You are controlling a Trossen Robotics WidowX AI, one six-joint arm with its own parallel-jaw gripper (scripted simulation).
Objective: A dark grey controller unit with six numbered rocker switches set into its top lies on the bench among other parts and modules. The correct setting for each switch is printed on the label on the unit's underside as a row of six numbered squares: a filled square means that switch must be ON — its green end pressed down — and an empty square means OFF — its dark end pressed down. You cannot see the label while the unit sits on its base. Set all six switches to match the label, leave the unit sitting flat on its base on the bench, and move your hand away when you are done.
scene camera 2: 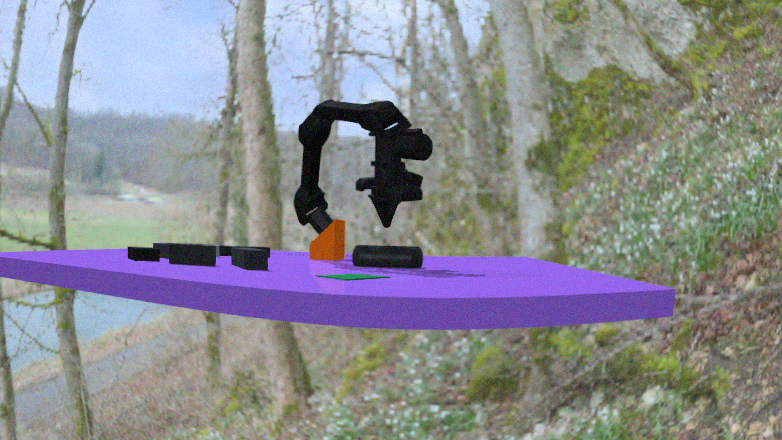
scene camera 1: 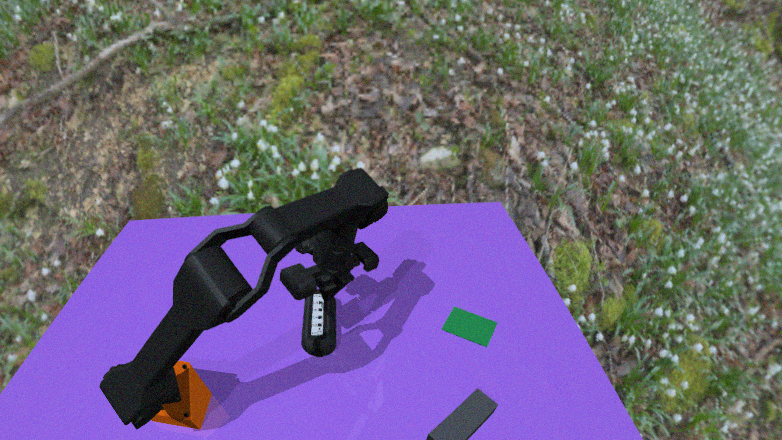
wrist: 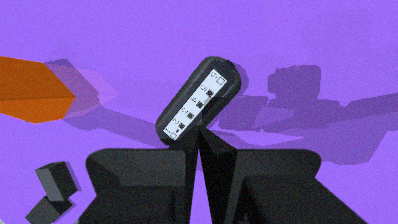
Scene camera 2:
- my gripper: 386, 227
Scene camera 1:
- my gripper: 325, 300
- flat green patch: 461, 323
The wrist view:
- my gripper: 198, 129
